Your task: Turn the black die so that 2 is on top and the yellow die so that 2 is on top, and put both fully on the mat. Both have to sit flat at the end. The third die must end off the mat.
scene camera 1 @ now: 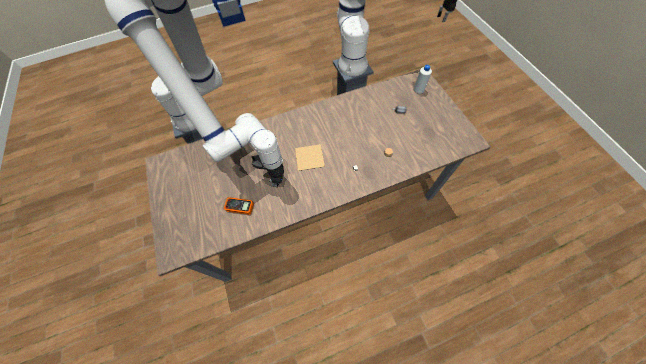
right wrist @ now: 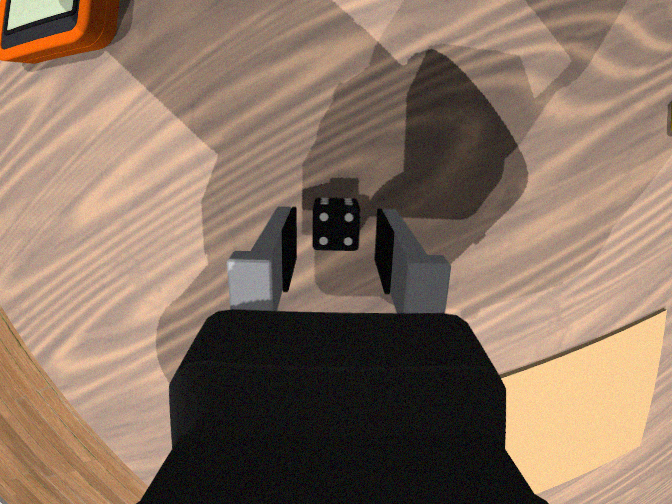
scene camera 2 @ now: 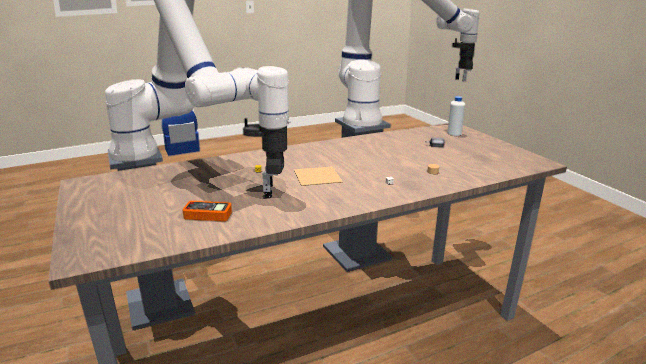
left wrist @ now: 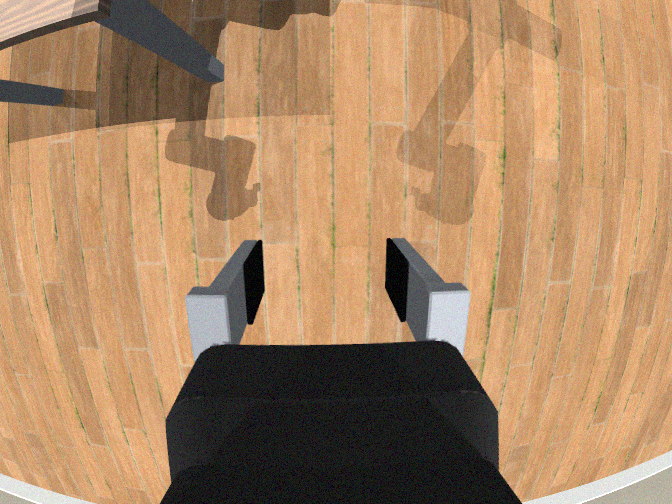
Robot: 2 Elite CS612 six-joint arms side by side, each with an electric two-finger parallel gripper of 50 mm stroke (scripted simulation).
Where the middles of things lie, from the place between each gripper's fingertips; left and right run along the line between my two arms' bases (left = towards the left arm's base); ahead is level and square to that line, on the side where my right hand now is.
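My right hand [scene camera 2: 268, 188] is 3 cm above the black die [right wrist: 336, 221]. There's the tan mat [right wrist: 567, 414] too, which is 21 cm to the left of my right hand, 8 cm behind it and 4 cm below it.
From my left hand, you'd find the black die 620 mm ahead, 1320 mm to the right and 170 mm below. The tan mat is 530 mm ahead of my left hand, 1110 mm to the right of it and 170 mm below it.
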